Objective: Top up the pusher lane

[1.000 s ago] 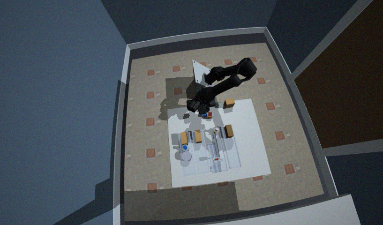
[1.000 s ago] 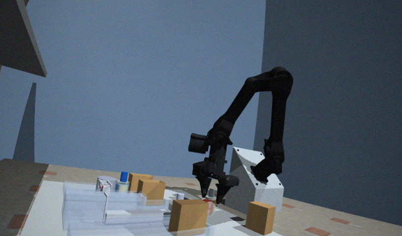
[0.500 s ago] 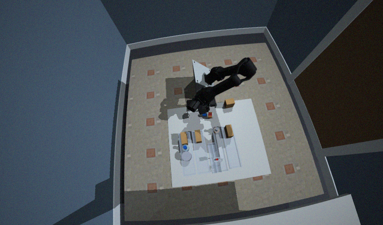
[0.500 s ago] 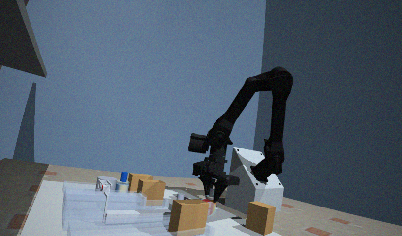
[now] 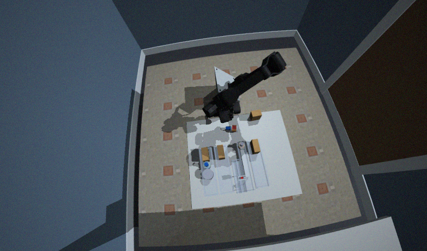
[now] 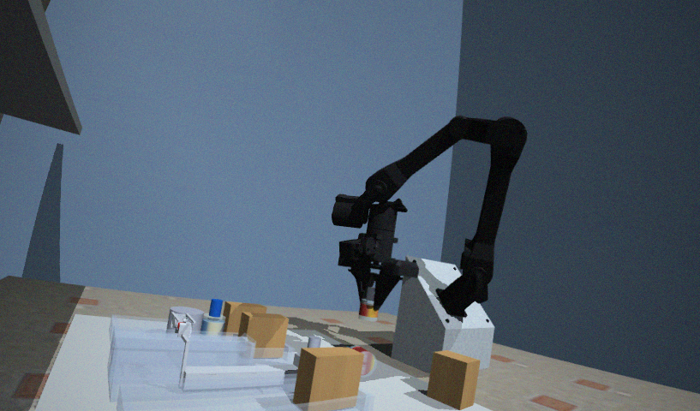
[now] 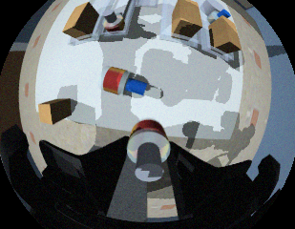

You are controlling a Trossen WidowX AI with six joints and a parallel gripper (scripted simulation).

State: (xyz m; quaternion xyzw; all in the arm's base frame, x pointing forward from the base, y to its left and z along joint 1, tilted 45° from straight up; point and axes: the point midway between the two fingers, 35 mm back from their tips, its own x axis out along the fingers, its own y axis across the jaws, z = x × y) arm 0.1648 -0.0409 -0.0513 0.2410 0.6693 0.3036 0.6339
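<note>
Right now the lane is 32 cm ahead of my gripper tip, 9 cm to the left of it and 9 cm below it. The rest, counted from my gripper tip: grey cylinder: 32 cm ahead, 11 cm to the right, 8 cm below.
</note>
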